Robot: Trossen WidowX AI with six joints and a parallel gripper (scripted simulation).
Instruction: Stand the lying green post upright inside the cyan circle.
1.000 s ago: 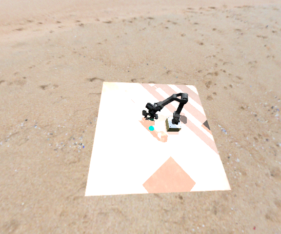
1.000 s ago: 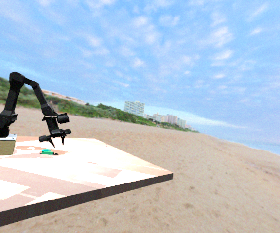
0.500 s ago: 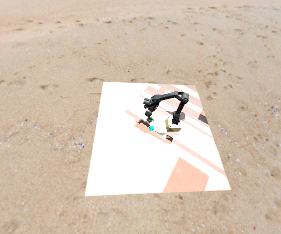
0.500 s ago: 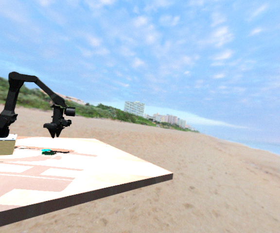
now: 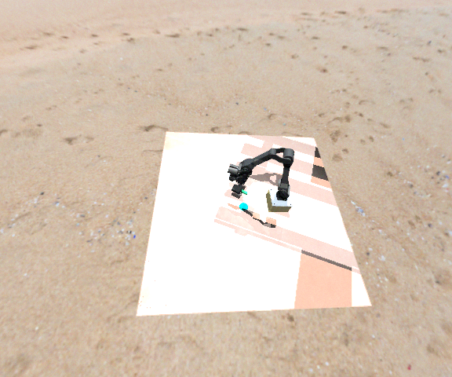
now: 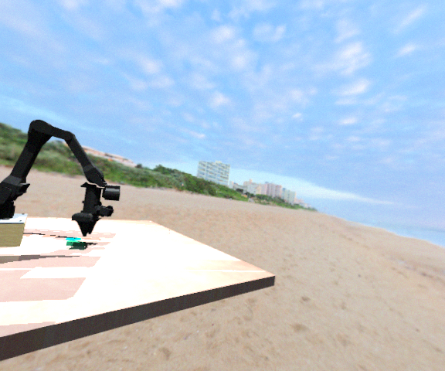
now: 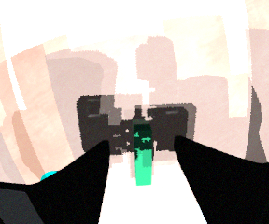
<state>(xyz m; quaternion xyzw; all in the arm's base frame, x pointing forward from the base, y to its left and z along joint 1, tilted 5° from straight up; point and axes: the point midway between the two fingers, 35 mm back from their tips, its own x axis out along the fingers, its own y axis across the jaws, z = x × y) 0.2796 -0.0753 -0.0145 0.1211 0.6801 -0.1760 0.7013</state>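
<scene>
The green post is 3 cm behind my gripper tip, 1 cm to the left of it and 4 cm below it. From my gripper tip the other things lie so: cyan circle (4 cm behind, 13 cm to the left, 4 cm below).
</scene>
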